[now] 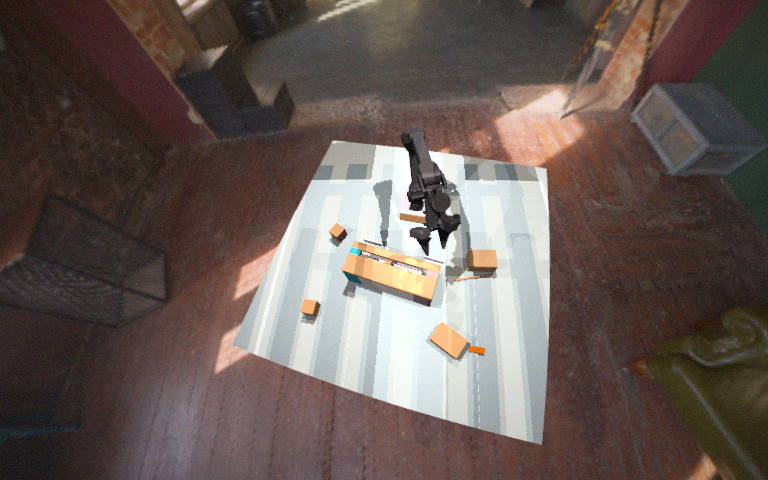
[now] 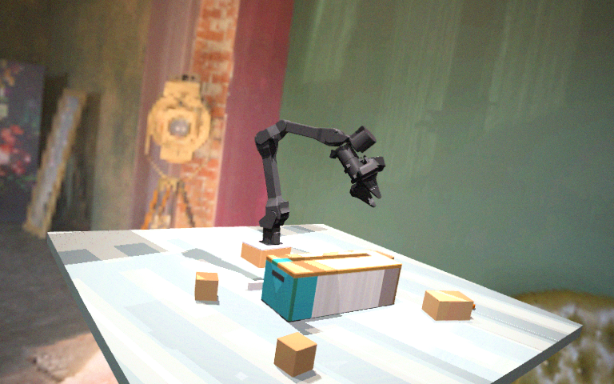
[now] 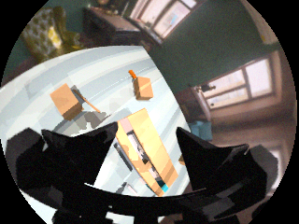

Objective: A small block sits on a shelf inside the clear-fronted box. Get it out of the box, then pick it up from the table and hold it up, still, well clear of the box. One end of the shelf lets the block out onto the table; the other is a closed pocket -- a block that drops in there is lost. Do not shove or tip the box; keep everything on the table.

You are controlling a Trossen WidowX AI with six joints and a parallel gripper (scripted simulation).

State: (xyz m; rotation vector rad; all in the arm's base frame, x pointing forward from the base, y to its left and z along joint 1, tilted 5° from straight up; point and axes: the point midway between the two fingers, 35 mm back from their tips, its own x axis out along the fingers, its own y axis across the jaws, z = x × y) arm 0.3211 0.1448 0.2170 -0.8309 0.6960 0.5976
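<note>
Right now my gripper tip is 160 mm to the left of the box and 230 mm above it. Round my gripper tip: orange piece: 240 mm ahead, 240 mm to the left, 280 mm below; thin stick: 60 mm behind, 180 mm to the left, 280 mm below; small tan block: 10 mm ahead, 190 mm to the right, 200 mm below.
</note>
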